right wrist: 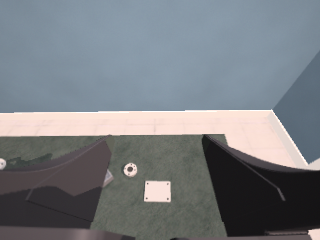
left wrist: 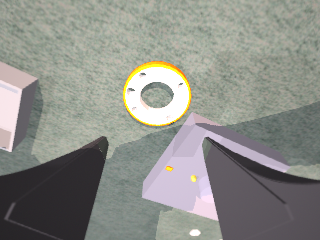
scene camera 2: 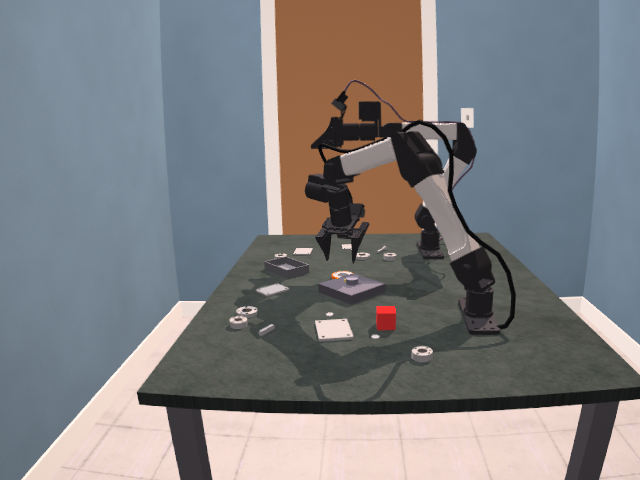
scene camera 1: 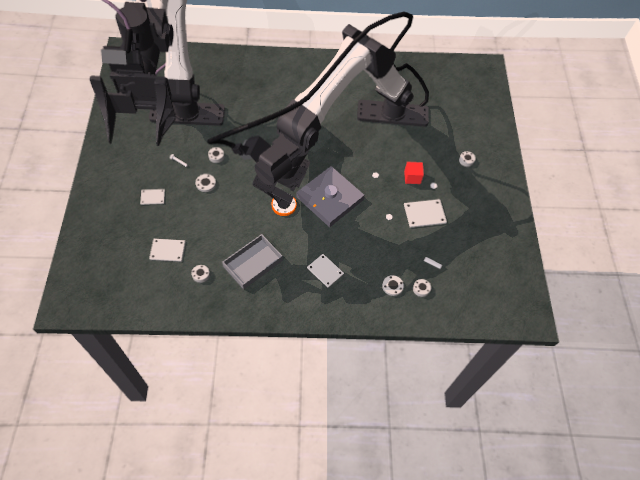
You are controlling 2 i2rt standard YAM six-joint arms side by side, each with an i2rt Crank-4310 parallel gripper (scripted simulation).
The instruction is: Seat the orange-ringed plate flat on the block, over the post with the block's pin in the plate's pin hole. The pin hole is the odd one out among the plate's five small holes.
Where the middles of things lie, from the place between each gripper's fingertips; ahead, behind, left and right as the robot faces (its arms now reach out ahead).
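The grey-purple block (scene camera 1: 330,196) is 340 mm below my right hand (scene camera 1: 133,143), 390 mm to the left of it and 80 mm behind it. The orange-ringed plate (left wrist: 156,71) is likewise 80 mm behind my right hand, and it is 290 mm to the left of that hand and 360 mm below it. With the grey tray (scene camera 1: 259,256), my right hand is 90 mm short of it, 210 mm to the right of it and 350 mm above it.
Counted from my left hand (scene camera 2: 340,261), the block is 90 mm to the left, 10 mm behind and 40 mm below, while the tray is 50 mm below, 160 mm ahead and 90 mm to the right. As for the plate, my left hand is 10 mm past it, 10 mm to the left of it and 60 mm above it.
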